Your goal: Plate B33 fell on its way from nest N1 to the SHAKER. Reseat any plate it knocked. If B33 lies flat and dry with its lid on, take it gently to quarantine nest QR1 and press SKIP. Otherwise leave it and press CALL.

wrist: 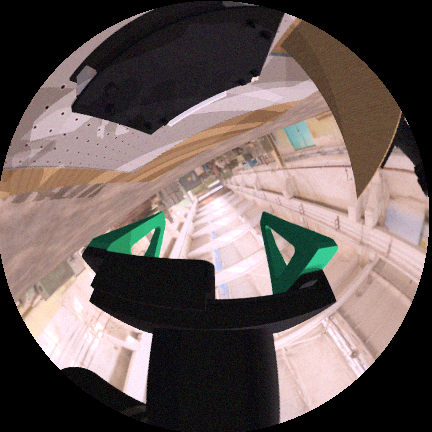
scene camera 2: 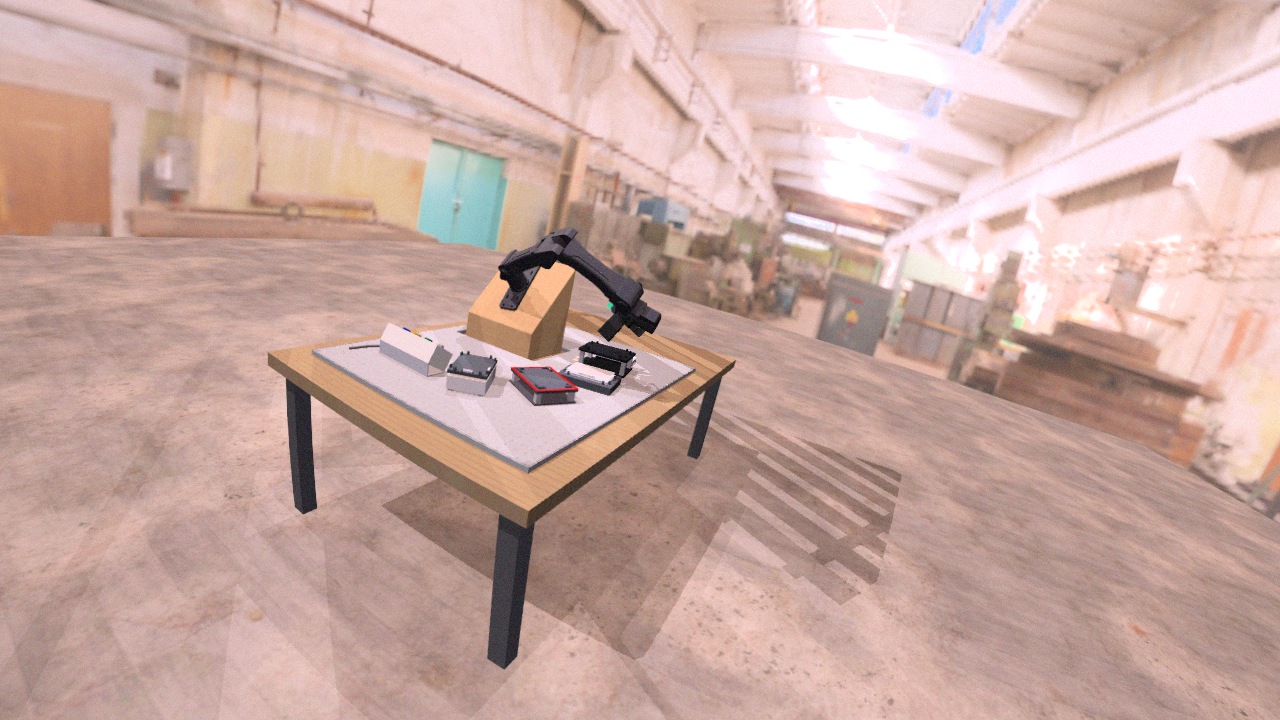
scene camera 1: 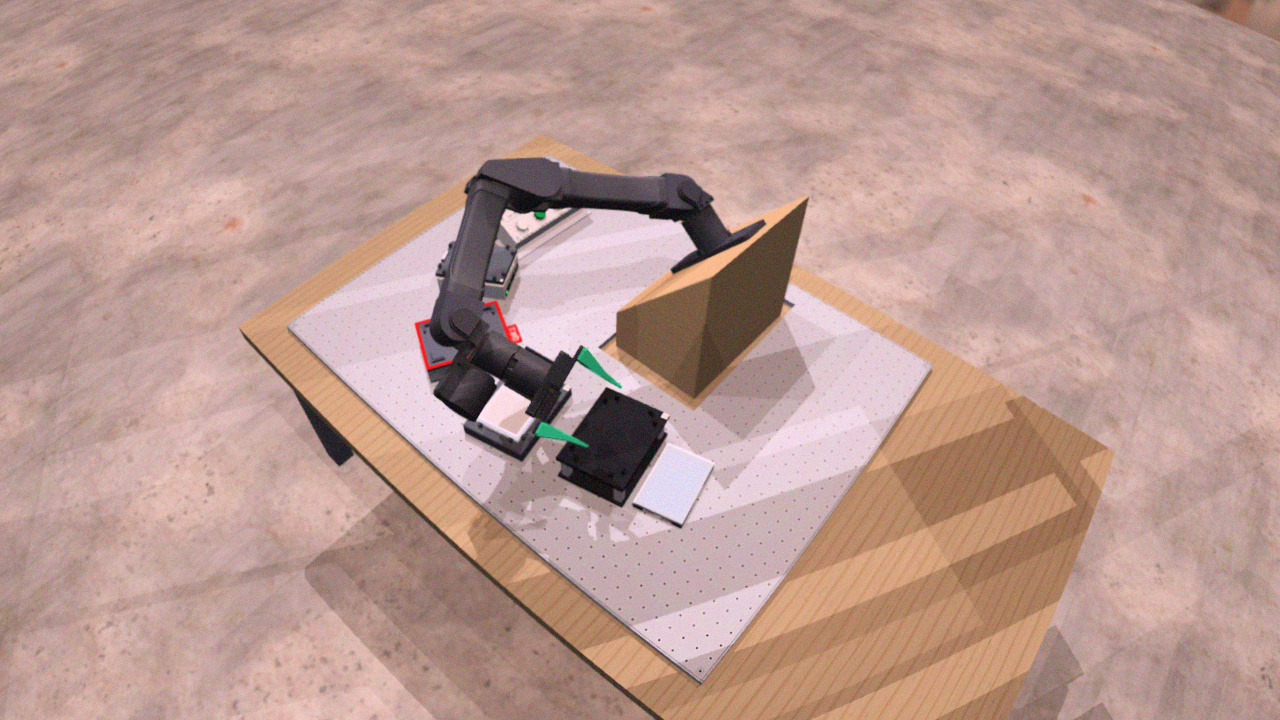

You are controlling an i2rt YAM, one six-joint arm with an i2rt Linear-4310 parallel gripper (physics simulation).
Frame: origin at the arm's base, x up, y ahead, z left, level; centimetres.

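Seen in the pictures: gripper, fingertip midpoint: [wrist: 212,216] [scene camera 1: 605,417]; arm's base, origin of the base link: [scene camera 2: 520,286] [scene camera 1: 718,249].
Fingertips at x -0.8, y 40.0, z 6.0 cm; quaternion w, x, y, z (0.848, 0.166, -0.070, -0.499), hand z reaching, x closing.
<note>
Pixels of each thing's top centre, then the offset from my fingertips to it. Level surfaces: height alone.
- pale flat plate, middle of its top: [scene camera 1: 674,481] [wrist: 192,100] dx -16.7, dy -6.1, dz +9.4 cm
- white plate, middle of its top: [scene camera 1: 516,400] [scene camera 2: 591,370] dx -14.6, dy -1.6, dz -20.5 cm
- red-bordered nest, middle of its top: [scene camera 1: 462,331] [scene camera 2: 544,375] dx -13.8, dy -6.7, dz -38.8 cm
- button panel, middle of its top: [scene camera 1: 540,197] [scene camera 2: 416,332] dx -10.0, dy -42.3, dz -50.7 cm
- perforated board, its level: dx -18.3 cm
- wooden table, its level: dx -19.7 cm
My gripper [scene camera 1: 603,415] [wrist: 212,216] is open and empty, high over the board beside a black two-tier stand [scene camera 1: 613,438] [scene camera 2: 606,353] [wrist: 185,65]. A pale flat plate [scene camera 1: 675,483] lies beside the stand; a sliver of the plate [wrist: 197,107] shows in the wrist view. Its label and lid cannot be made out. A white plate [scene camera 1: 505,413] [scene camera 2: 592,374] sits on a dark nest, partly under the arm. A red-bordered nest [scene camera 1: 438,353] [scene camera 2: 544,379] has a red tag. A grey box with a dark top [scene camera 1: 501,272] [scene camera 2: 471,371] stands near the button panel [scene camera 1: 521,226] [scene camera 2: 411,351].
The arm rises from a wooden wedge block [scene camera 1: 707,322] [scene camera 2: 514,326] [wrist: 355,90], close to the black stand. The arm passes above the grey box and red-bordered nest. The perforated board [scene camera 1: 716,573] [scene camera 2: 528,438] lies on a wooden table [scene camera 1: 975,537] [scene camera 2: 402,429].
</note>
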